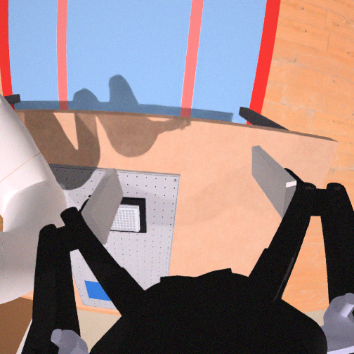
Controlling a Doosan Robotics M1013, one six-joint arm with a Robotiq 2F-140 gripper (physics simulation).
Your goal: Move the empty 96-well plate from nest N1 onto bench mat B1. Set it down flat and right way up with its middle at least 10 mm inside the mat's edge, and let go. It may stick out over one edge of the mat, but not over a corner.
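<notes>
A white 96-well plate (127, 218) sits in a black nest (143, 215) on a grey perforated board. The left finger pad hides its left part. My gripper (184, 170) is open and empty, high above the bench, with the plate below and beside its left finger. A flat blue rectangle (97, 290) lies at the lower end of the board, partly behind the left finger's linkage; I cannot tell whether it is mat B1.
The perforated board (160, 200) lies on the wooden bench top (220, 200). Beyond the bench edge is a blue floor area (150, 45) with red stripes. A white arm part (25, 240) fills the left side. Shadows fall across bench and board.
</notes>
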